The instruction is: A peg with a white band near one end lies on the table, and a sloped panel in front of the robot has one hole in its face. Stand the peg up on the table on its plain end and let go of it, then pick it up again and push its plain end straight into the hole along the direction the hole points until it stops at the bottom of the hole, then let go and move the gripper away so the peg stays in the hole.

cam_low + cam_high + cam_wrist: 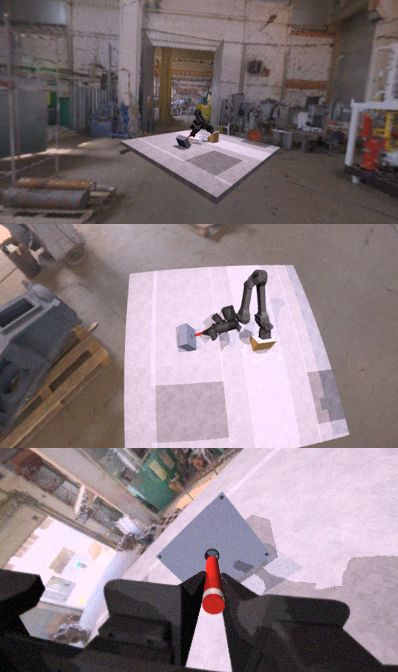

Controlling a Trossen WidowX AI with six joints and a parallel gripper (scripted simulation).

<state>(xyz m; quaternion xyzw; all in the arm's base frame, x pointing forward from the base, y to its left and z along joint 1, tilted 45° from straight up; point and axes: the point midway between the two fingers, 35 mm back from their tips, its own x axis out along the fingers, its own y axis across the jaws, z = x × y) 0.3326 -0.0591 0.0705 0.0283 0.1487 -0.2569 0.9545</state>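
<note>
Now: gripper tip 9 cm short of the grey sloped panel, 5 cm above it and 1 cm to the left of it. Round my gripper tip: peg 1 cm behind, 1 cm above.
</note>
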